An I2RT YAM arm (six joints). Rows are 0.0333 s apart.
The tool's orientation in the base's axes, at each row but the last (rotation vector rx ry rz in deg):
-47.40, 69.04, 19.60
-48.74, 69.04, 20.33
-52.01, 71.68, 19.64
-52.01, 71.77, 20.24
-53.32, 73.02, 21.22
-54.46, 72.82, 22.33
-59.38, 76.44, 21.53
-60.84, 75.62, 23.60
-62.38, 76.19, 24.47
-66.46, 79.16, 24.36
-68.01, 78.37, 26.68
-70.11, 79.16, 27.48
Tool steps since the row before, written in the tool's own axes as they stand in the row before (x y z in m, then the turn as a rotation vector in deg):
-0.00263, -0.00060, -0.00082, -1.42, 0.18, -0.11
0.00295, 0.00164, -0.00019, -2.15, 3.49, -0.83
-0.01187, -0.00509, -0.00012, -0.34, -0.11, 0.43
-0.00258, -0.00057, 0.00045, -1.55, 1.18, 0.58
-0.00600, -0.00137, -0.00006, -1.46, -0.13, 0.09
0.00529, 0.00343, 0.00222, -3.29, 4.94, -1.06
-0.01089, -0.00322, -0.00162, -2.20, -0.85, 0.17
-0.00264, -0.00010, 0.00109, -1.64, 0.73, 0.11
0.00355, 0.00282, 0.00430, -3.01, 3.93, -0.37
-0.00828, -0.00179, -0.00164, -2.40, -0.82, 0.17
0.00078, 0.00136, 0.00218, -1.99, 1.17, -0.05
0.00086, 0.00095, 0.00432, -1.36, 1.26, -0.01
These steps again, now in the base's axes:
-0.00110, -0.00051, 0.00254, -0.69, 0.30, 1.22
-0.00017, 0.00037, -0.00336, -3.60, 2.06, 0.54
-0.00045, -0.00037, 0.01290, 0.25, 0.34, 0.37
-0.00013, 0.00060, 0.00261, -0.91, 1.53, 0.98
-0.00085, 0.00061, 0.00606, -0.28, 0.35, 1.40
0.00050, 0.00243, -0.00621, -5.19, 2.84, 1.15
-0.00137, 0.00052, 0.01138, 0.18, 0.39, 2.33
0.00001, 0.00164, 0.00234, -0.93, 0.96, 1.20
0.00108, 0.00374, -0.00489, -4.08, 2.53, 1.28
-0.00125, 0.00100, 0.00848, 0.23, 0.69, 2.44
0.00011, 0.00209, -0.00168, -1.46, 1.15, 1.38
0.00140, 0.00369, -0.00218, -1.38, 0.97, 0.77

